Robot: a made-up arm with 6 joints.
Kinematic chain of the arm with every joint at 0, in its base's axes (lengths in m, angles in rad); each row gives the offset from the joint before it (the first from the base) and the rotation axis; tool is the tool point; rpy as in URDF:
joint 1: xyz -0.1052 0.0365 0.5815 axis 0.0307 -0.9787 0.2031
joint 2: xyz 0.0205 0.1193 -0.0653 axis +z
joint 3: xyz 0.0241 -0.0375 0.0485 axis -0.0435 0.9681 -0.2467
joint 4: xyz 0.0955 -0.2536 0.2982 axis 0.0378 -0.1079 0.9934
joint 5: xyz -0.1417 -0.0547 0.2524 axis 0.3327 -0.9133 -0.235
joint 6: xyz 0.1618 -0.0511 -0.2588 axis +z
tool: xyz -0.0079 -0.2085 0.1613 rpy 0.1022 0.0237 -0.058
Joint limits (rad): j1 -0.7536..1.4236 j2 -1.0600..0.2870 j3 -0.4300..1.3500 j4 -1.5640..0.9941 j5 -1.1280..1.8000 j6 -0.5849..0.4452
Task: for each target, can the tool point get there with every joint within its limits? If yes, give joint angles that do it. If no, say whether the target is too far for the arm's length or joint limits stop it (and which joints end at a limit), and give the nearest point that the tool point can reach.
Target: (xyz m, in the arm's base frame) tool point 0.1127 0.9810 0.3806
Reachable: no: joint limits stop it (at a limit: joint 1, joint 2, joint 3, joint 4, joint 6) | nearest point -0.0481 0.3518 1.0760 | short by 0.952 m
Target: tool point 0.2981 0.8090 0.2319
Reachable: no: joint limits stop it (at a limit: joint 1, joint 2, joint 3, joint 4, joint 6) | nearest point 0.4893 -0.0103 0.4617 | short by 0.872 m
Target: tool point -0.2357 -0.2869 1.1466
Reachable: yes | joints 0.3432 -0.2511 0.6038 -1.1536 1.4411 0.0271
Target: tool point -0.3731 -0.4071 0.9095
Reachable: yes | joints 0.6157 -0.0106 -0.1368 -0.5763 0.8395 -0.2926
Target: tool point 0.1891 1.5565 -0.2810
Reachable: no: too far | nearest point -0.4736 0.1248 0.2015 | short by 1.650 m
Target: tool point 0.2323 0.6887 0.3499
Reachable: no: joint limits stop it (at a limit: joint 1, joint 2, joint 3, joint 4, joint 6) | nearest point 0.4812 -0.0121 0.4644 | short by 0.752 m
